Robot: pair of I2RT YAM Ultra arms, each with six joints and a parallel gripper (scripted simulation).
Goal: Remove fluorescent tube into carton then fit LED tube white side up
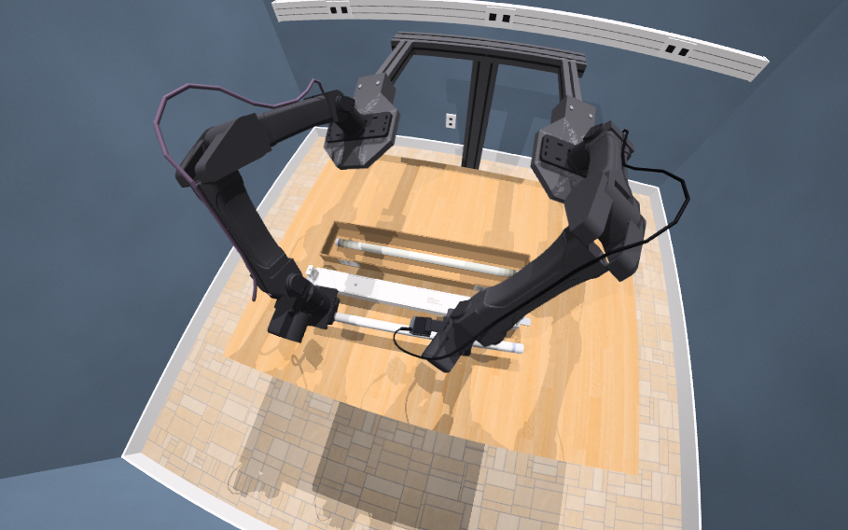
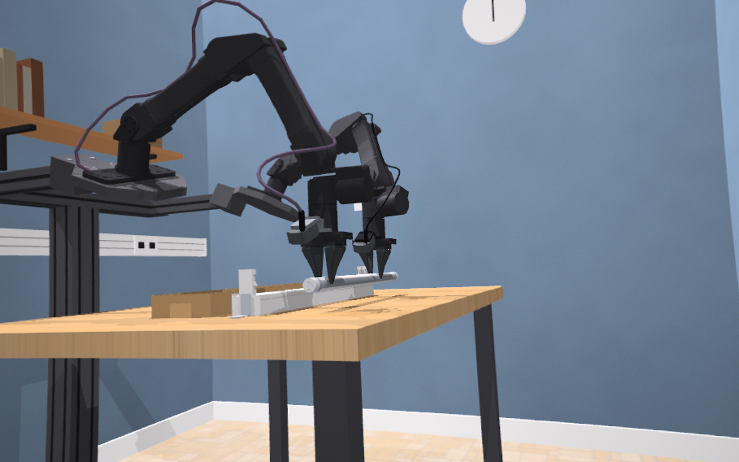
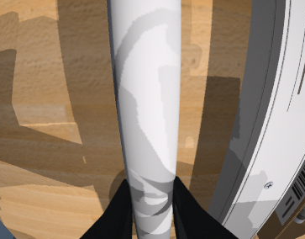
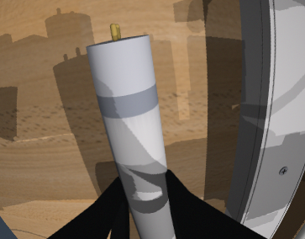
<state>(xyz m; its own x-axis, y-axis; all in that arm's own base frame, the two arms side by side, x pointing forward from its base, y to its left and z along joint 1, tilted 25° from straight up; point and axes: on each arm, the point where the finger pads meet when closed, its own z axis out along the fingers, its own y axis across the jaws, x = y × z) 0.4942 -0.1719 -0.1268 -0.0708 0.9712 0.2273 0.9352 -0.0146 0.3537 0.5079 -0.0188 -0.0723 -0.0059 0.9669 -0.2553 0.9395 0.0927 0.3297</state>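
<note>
Now: the LED tube 120 mm to the right of my left hand, 10 mm below it and 10 mm ahead of it. The rest, counted from my left hand: light fixture 140 mm to the right, 90 mm behind; then brown carton 230 mm behind, 140 mm to the right, 30 mm below; then old fluorescent tube 230 mm behind, 140 mm to the right, 40 mm below.
</note>
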